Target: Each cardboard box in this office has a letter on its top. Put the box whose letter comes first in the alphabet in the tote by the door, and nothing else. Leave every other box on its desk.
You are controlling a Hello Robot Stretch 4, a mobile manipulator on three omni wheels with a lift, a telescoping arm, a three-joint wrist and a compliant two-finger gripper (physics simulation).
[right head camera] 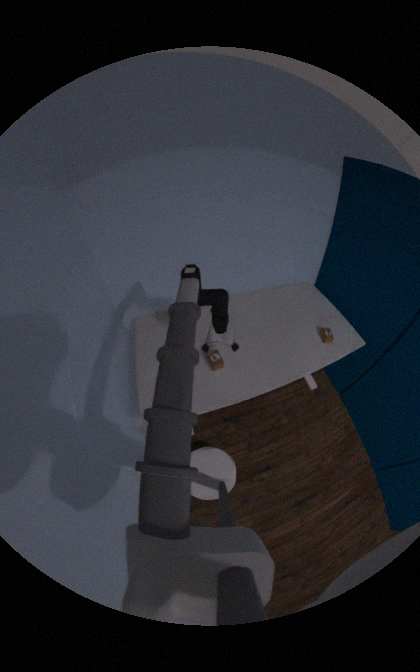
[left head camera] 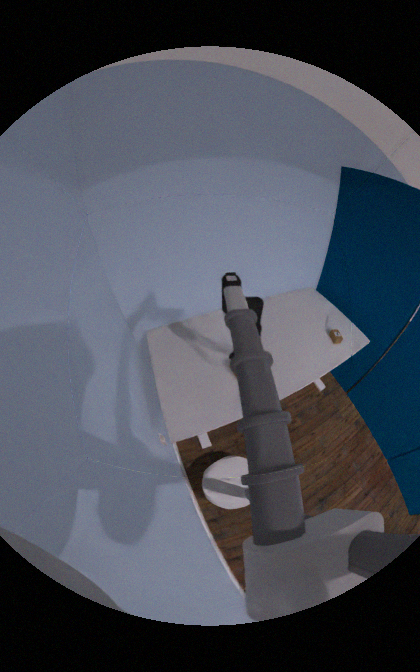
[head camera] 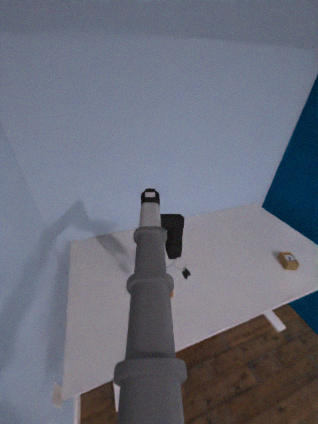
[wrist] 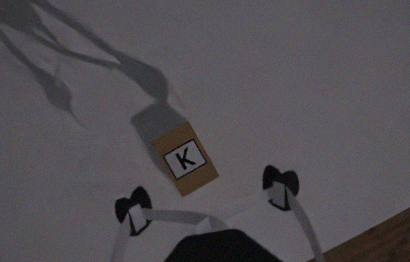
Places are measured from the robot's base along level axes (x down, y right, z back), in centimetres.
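Pixels of known places: gripper, fingertip midpoint: [wrist: 207,191].
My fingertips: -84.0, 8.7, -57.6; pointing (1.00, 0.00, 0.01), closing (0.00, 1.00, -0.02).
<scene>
Behind a point stands the place of what it marks, as x, y, z.
A cardboard box with the letter K [right head camera: 215,360] [wrist: 185,159] {-74.2, 6.3, -60.1} sits on the white desk, turned at an angle. In the head view a sliver of it shows beside the arm. A second cardboard box [head camera: 288,260] {-74.0, 77.4, -73.9} [left head camera: 335,336] [right head camera: 326,335] sits near the desk's right end; its letter is too small to read surely. My gripper [right head camera: 220,346] [wrist: 207,191] {-84.0, 8.7, -57.6} is open and empty above the desk, its fingertips apart on a line just short of the K box in the wrist view. In the left head view the arm mostly hides the gripper. The tote and door do not show.
The white desk [head camera: 225,300] {-69.2, 35.8, -54.7} [left head camera: 295,345] [right head camera: 275,345] [wrist: 310,100] {-69.2, 27.5, -66.3} stands against a pale wall [head camera: 150,125] {-135.3, 0.3, -115.4}, with a blue wall [head camera: 300,165] {-107.9, 108.3, -131.2} at its right. A round white object [left head camera: 222,470] [right head camera: 217,460] stands on the wooden floor [right head camera: 280,450] before the desk. The extended arm [head camera: 150,320] {-125.7, 0.0, -21.8} reaches over the desk.
</scene>
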